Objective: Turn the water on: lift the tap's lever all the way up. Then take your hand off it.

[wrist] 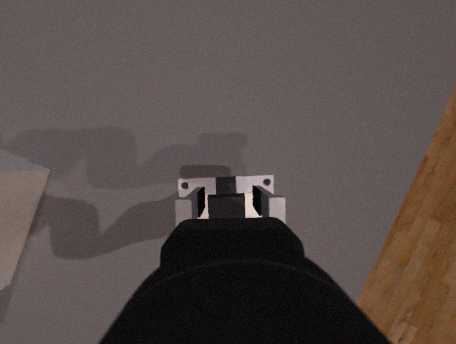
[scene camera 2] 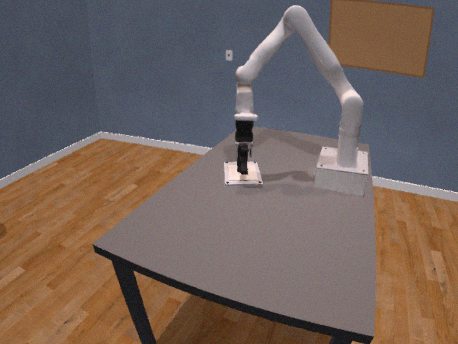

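Pixels of known places: gripper, between the fingertips: (wrist: 228,196) (scene camera 2: 244,156); arm's base, origin of its link: (scene camera 2: 346,163).
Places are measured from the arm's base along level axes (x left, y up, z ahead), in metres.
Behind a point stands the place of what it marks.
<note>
The black tap (scene camera 2: 242,164) @(x 0.166, y -0.026, z 0.448 m) (wrist: 226,184) @(x 0.194, y -0.033, z 0.428 m) stands on a white square base plate (scene camera 2: 228,175) @(x 0.152, y -0.104, z 0.523 m) (wrist: 251,182) @(x 0.208, y -0.104, z 0.471 m) with dark corner dots. My gripper (scene camera 2: 244,150) @(x 0.190, y 0.025, z 0.432 m) (wrist: 228,196) @(x 0.190, y 0.025, z 0.432 m) points straight down at the top of the tap and is open. In the wrist view its two grey fingers stand left and right of the tap's dark top part, with pale gaps on both sides. In the scene view the fingers overlap the tap's upper end. The lever cannot be told apart from the tap's body, so its angle is unclear. The gripper's body hides the tap's lower part in the wrist view.
The arm's white base box (scene camera 2: 341,179) @(x 0.075, y -0.048, z 0.008 m) (wrist: 17,220) @(x -0.014, y -0.086, z 0.133 m) stands on the grey table (scene camera 2: 240,250) @(x 0.605, y -0.112, z 0.268 m) (wrist: 300,75) @(x 0.420, y -0.112, z 0.472 m), to the right of the tap in the scene view. The arm arches above the table between box and tap. Wooden floor (wrist: 425,240) shows past the table's edge.
</note>
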